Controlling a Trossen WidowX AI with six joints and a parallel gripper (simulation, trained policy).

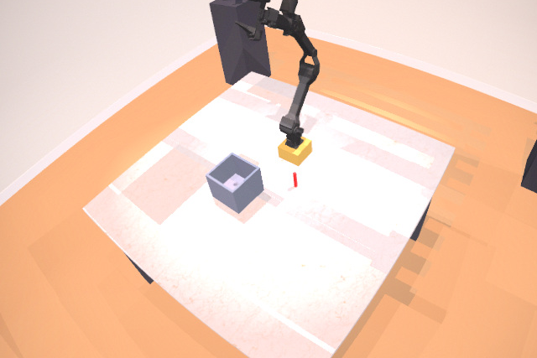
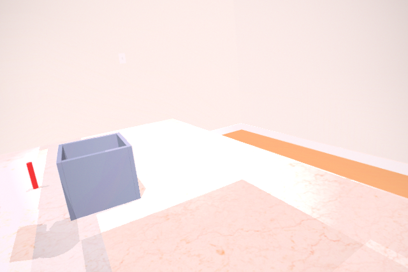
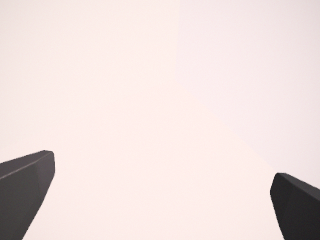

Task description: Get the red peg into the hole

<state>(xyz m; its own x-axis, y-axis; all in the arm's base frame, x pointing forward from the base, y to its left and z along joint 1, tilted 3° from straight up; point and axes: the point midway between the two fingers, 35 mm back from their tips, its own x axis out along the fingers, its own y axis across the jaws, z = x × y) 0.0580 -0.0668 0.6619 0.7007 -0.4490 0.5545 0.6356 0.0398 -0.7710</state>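
Right now the red peg is 700 mm below my gripper tip, 210 mm to the left of it and 50 mm ahead of it.
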